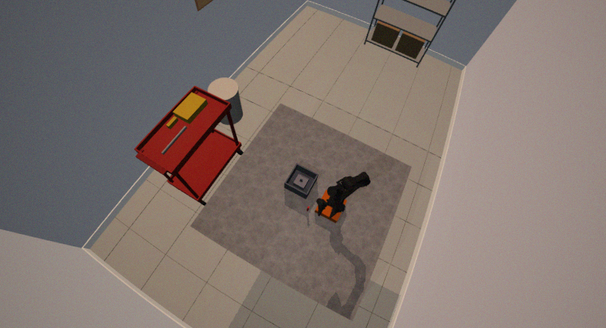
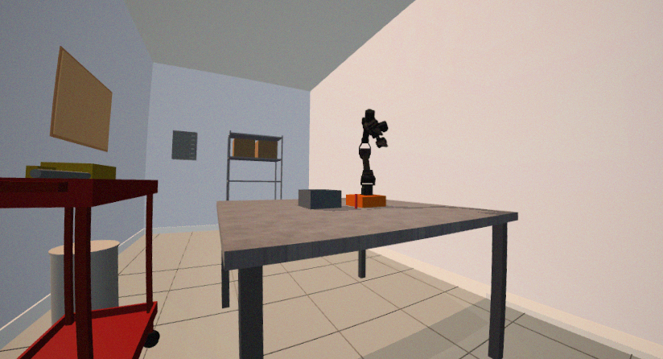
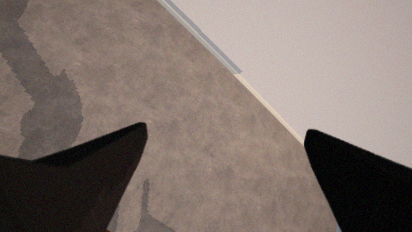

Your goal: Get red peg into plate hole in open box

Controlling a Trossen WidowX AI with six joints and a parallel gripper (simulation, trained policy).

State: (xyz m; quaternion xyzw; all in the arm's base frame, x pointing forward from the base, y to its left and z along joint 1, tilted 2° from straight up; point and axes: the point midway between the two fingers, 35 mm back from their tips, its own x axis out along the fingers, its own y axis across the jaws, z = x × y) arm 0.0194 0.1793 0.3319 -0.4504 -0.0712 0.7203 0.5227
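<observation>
Now: the red peg 130 mm ahead of my gripper tip, 80 mm to the right of it and 330 mm below it. From my gripper tip the other things lie so: dark box: 290 mm ahead, 230 mm to the right, 340 mm below.
</observation>
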